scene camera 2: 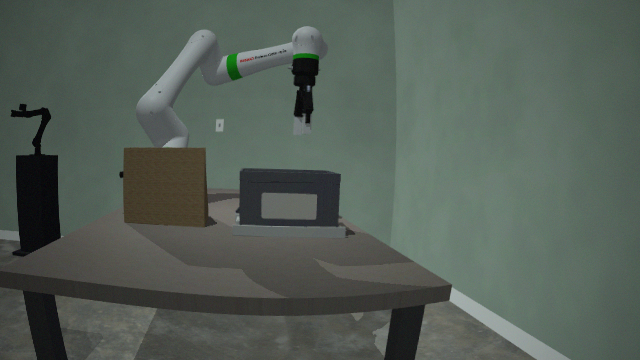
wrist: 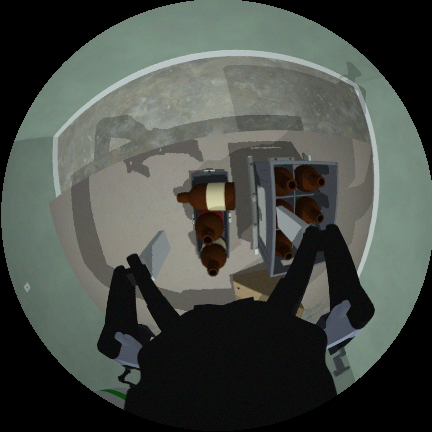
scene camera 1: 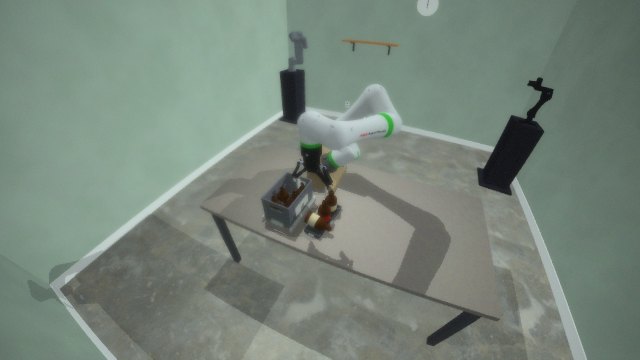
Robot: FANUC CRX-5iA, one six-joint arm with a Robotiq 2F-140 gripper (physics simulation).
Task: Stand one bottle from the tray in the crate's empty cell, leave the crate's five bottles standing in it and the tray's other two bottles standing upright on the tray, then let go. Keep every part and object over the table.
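Pixels of known places: gripper, between the fingertips: [scene camera 2: 301, 134] [wrist: 220, 228] [scene camera 1: 312, 190]; arm's base, origin of its link: [scene camera 2: 164, 180] [scene camera 1: 328, 163].
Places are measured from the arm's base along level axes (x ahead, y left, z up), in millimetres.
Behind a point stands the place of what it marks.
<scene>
My gripper [scene camera 1: 313, 183] @(z 160, x 463, y 129 mm) [scene camera 2: 303, 126] @(z 160, x 463, y 129 mm) [wrist: 220, 228] @(z 160, x 463, y 129 mm) is open and empty, high above the table, its fingers spread over the tray and crate. On the dark tray [wrist: 194, 177] @(z -125, x 509, y 197 mm), one cream-labelled brown bottle [scene camera 1: 314, 220] @(z -43, x 479, y 149 mm) [wrist: 216, 196] @(z -35, x 464, y 135 mm) lies on its side across one end, neck pointing left in the wrist view. Beside it a red-labelled bottle [wrist: 208, 226] @(z -6, x 400, y 159 mm) and another bottle [scene camera 1: 332, 201] @(z -21, x 316, y 180 mm) [wrist: 213, 257] @(z -8, x 312, y 156 mm) look upright. The grey crate [scene camera 1: 280, 214] @(z -30, x 544, y -34 mm) [scene camera 2: 250, 200] @(z -33, x 307, y -166 mm) [wrist: 264, 225] @(z -20, x 385, y 22 mm) holds five brown bottles, including one [wrist: 309, 177] @(z 2, x 505, y -93 mm) at a far corner. A fingertip partly hides the crate's near cells; the empty one appears at the near right.
A wooden box [scene camera 2: 165, 185] @(z -7, x 32, y -102 mm) [wrist: 256, 284] @(z -53, x 151, y 26 mm) stands on the table near the crate and the arm's base. The crate sits within a light grey base [scene camera 2: 290, 231] @(z -113, x 418, y -173 mm). The tray lies close beside the crate, near a table edge. Two dark pedestals [scene camera 1: 293, 95] [scene camera 1: 511, 152] stand beyond the table.
</scene>
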